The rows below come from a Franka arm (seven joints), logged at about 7 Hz.
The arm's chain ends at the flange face. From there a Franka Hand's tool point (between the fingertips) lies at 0.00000 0.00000 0.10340 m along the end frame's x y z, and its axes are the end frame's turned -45 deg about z.
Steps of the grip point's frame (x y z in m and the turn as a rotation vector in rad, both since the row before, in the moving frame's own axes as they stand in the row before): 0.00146 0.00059 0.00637 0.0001 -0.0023 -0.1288; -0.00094 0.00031 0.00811 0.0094 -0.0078 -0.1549; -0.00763 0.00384 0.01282 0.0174 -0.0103 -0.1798
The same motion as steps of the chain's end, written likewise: 0.00161 -0.00079 0.00637 -0.0016 -0.0017 -0.1288; 0.00082 0.00090 0.00812 0.0011 -0.0122 -0.1549; -0.00062 0.00845 0.01284 0.0050 -0.0196 -0.1798
